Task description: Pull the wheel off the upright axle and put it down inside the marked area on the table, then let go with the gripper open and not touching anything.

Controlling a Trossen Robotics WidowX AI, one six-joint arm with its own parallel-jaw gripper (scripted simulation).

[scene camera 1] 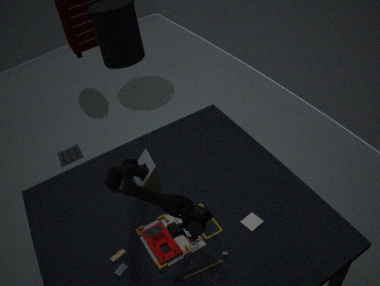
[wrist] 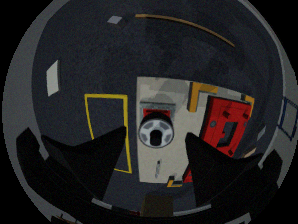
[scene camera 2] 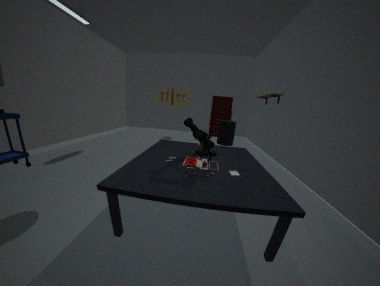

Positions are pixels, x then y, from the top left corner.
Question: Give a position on a grey wheel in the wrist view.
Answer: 156,120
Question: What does my gripper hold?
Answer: Nothing.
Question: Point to a red block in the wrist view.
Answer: At 225,120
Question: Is my gripper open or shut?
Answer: Open.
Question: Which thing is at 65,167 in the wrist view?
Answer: My gripper.
